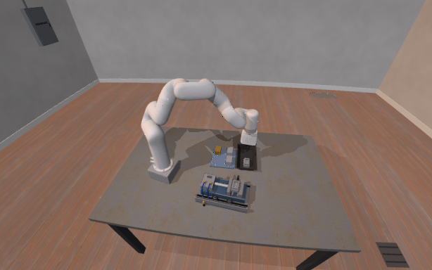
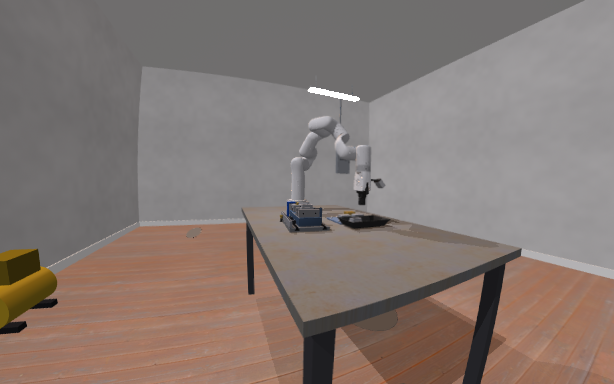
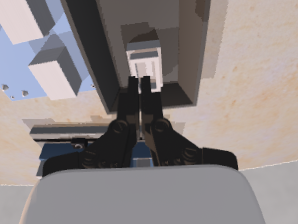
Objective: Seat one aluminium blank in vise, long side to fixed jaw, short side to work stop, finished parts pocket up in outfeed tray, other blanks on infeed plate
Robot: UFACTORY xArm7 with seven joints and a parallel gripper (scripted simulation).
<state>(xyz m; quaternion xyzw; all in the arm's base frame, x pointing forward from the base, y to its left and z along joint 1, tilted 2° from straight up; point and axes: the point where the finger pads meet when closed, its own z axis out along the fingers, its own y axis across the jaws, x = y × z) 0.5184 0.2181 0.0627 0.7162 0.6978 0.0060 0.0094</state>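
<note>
Right now the white piston rod is 28 cm to the right of my hand, 12 cm behind it and 6 cm below it. Also, from my hand: brass blank: 21 cm behind, 11 cm below, 4 cm to the left; vise: 28 cm to the right, 10 cm behind, 9 cm below.
</note>
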